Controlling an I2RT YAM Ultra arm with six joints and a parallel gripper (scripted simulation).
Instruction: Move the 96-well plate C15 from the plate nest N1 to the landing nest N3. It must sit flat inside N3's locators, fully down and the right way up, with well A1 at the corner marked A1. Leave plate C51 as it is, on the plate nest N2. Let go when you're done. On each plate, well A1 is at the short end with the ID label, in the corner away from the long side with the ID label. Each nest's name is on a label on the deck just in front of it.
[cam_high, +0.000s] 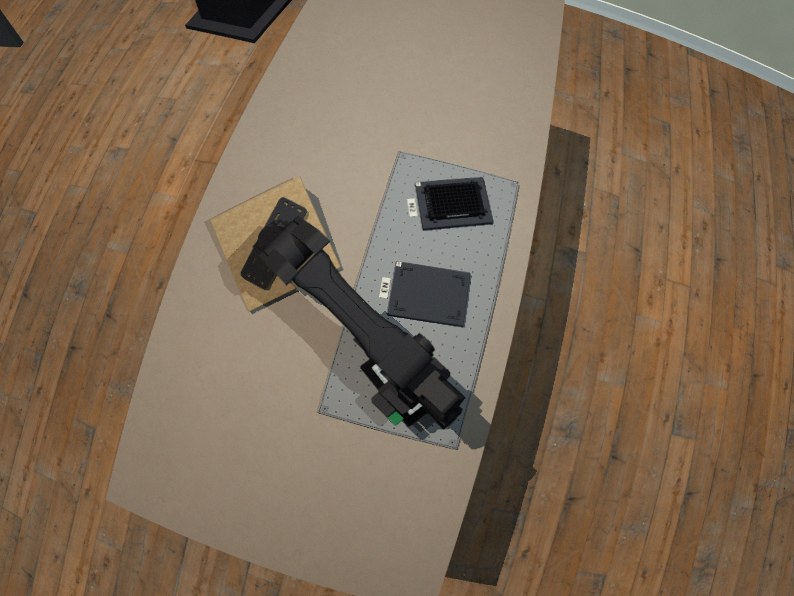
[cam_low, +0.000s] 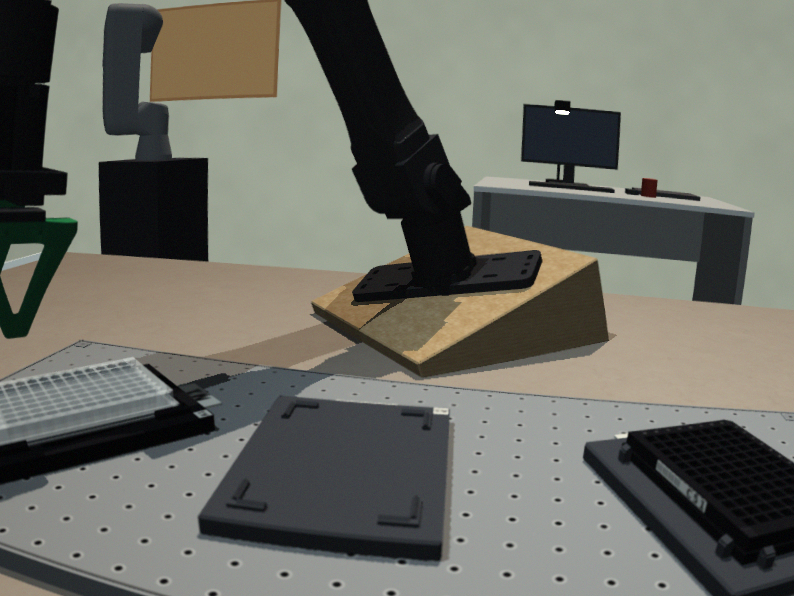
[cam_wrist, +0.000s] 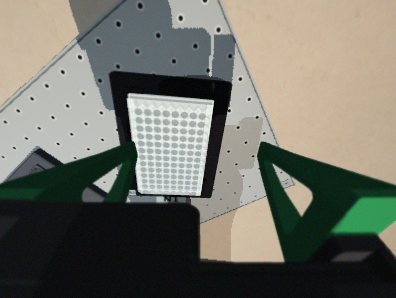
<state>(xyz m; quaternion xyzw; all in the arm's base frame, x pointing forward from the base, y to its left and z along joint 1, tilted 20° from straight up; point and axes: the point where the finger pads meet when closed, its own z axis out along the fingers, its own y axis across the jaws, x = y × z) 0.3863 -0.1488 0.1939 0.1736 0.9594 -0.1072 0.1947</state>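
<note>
Now: the clear 96-well plate C15 3 cm behind my hand, 4 cm to the left of it and 7 cm below it. The rest, counted from my hand: grey landing nest N3: 6 cm behind, 23 cm to the left, 8 cm below; black nest N1: 3 cm behind, 4 cm to the left, 8 cm below; black plate C51: 9 cm behind, 46 cm to the left, 7 cm below.
</note>
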